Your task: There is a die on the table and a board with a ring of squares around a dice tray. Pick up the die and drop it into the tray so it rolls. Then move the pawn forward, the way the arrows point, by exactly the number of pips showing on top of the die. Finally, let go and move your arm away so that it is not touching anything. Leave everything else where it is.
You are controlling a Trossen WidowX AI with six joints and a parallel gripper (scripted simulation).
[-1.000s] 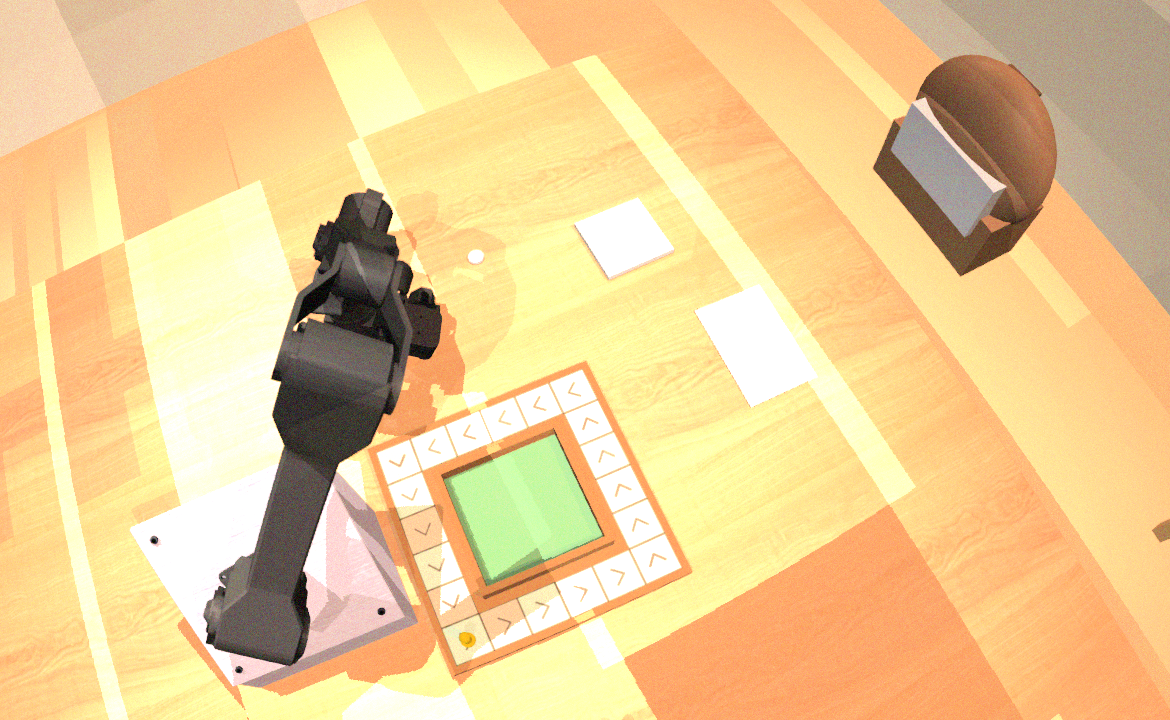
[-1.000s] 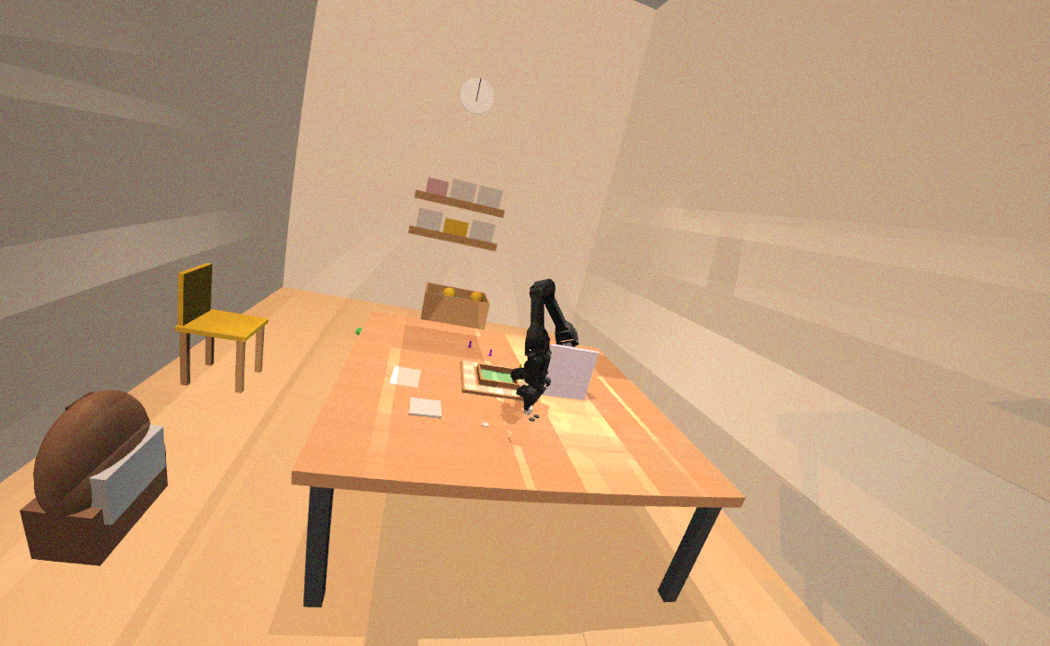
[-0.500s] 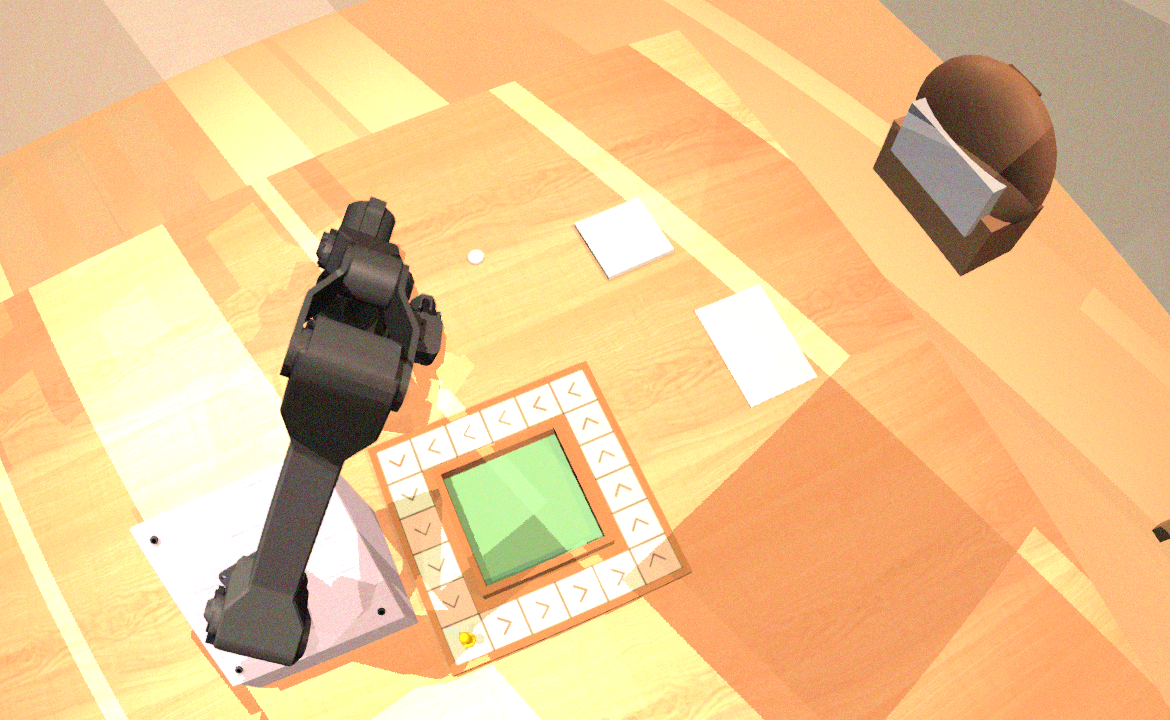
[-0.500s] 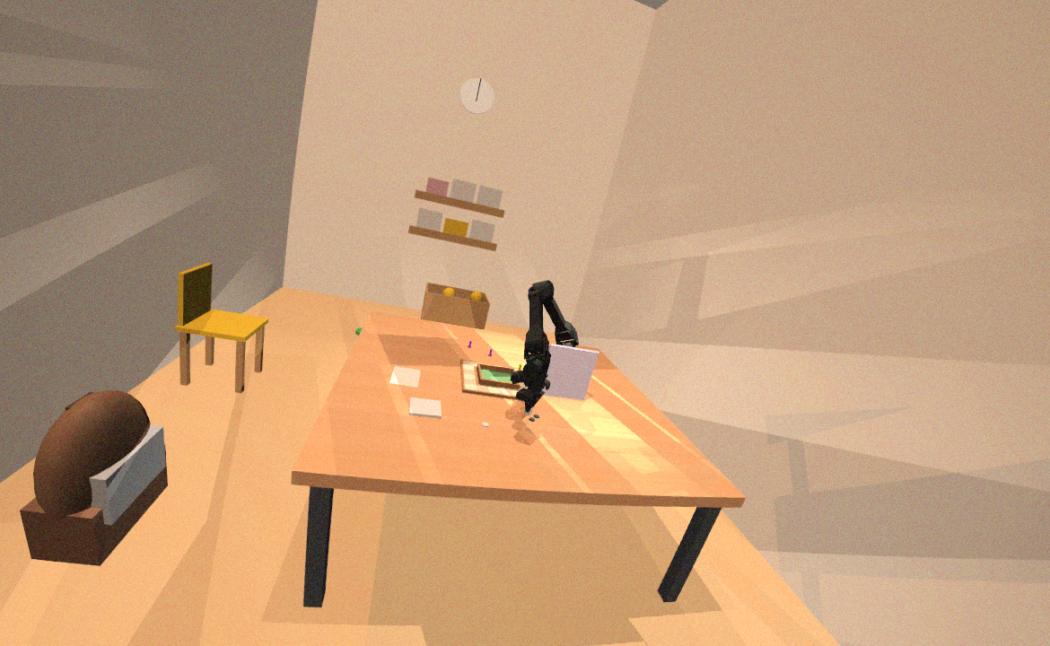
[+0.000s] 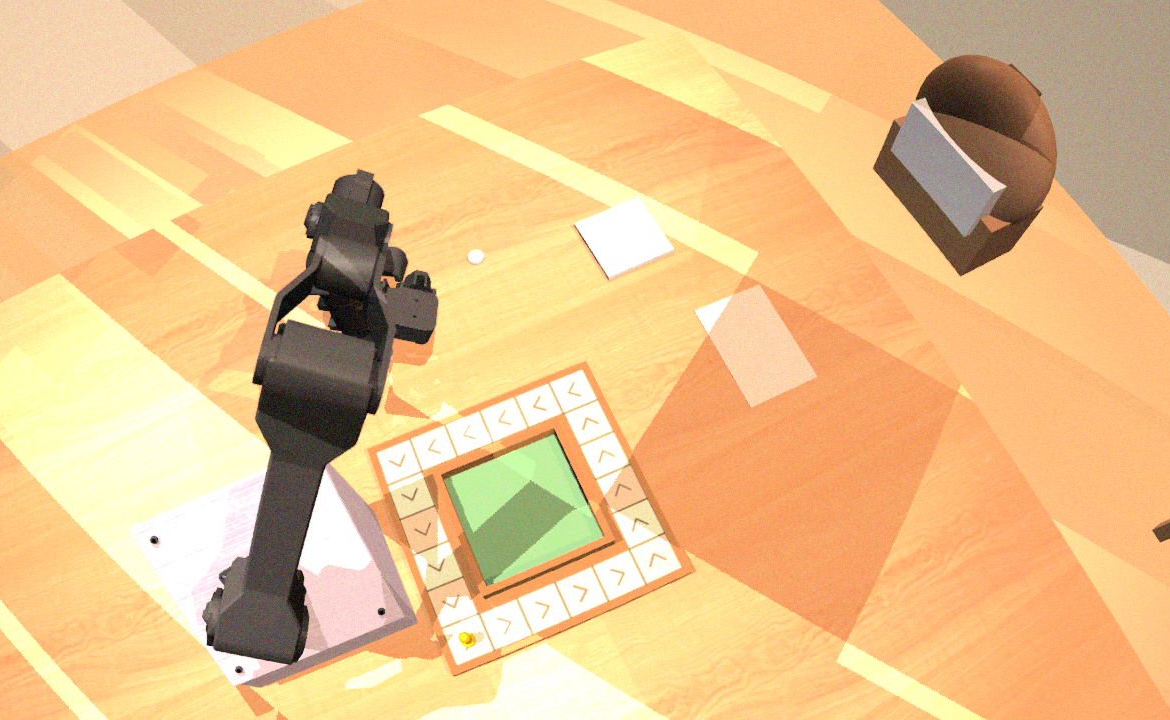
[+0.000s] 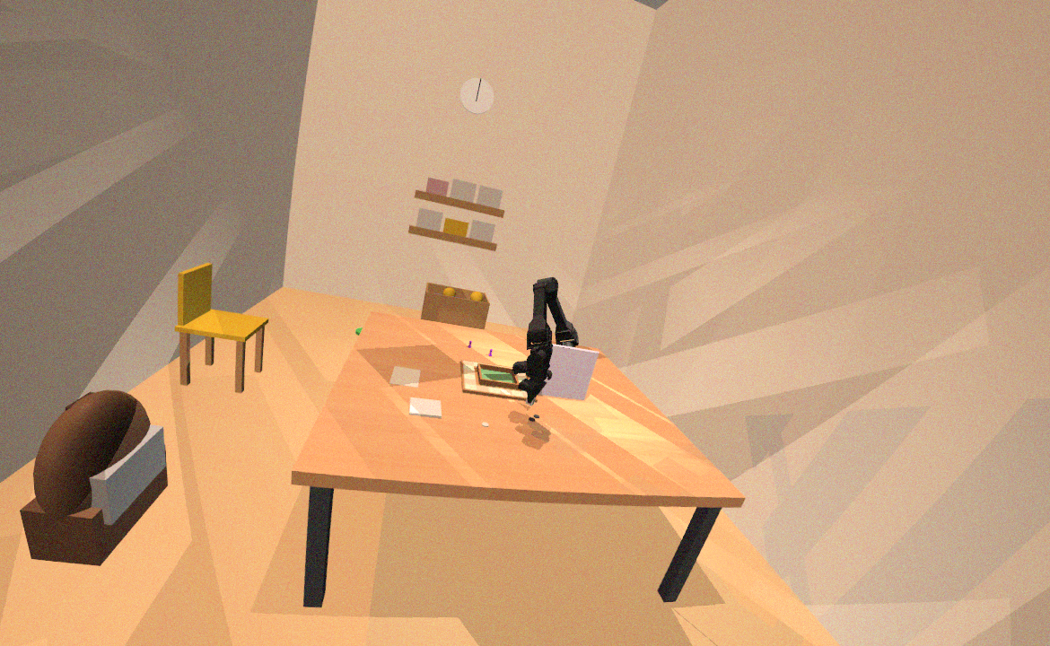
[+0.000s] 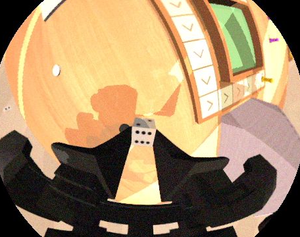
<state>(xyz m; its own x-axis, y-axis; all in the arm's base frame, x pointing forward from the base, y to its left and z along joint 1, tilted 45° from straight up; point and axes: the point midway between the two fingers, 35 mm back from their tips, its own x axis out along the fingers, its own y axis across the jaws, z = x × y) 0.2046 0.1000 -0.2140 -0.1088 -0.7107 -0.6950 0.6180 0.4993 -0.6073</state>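
Now: gripper tip 70 mm past the yellow pawn, 340 mm to the left of it and 20 mm above it. The rest, counted from my gripper tip: white disc: 180 mm ahead, 90 mm to the left, 50 mm below; white die: right at my gripper tip; dice tray: 60 mm ahead, 240 mm to the right, 40 mm below.
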